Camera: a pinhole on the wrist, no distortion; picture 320 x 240 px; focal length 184.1 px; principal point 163.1 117.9 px. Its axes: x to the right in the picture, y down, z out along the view. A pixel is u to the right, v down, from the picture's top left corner.
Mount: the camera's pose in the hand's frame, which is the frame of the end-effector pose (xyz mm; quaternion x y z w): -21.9 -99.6 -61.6 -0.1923 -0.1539 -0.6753 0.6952
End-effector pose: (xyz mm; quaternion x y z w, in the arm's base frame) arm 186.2 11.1 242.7 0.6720 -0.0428 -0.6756 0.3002
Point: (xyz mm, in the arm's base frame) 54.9 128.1 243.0
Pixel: outside the picture
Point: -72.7 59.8 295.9
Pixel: 266 54
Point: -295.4 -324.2 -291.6
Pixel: outside the picture
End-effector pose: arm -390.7 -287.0 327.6 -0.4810 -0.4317 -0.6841 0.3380
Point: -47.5 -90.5 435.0
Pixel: 117 115
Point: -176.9 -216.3 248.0
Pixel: 81 31
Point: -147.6 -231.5 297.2
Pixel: 66 62
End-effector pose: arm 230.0 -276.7 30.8 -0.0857 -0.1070 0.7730 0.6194
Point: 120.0 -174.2 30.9
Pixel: outside the picture
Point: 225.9 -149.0 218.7
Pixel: 241 227
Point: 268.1 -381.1 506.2
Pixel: 283 67
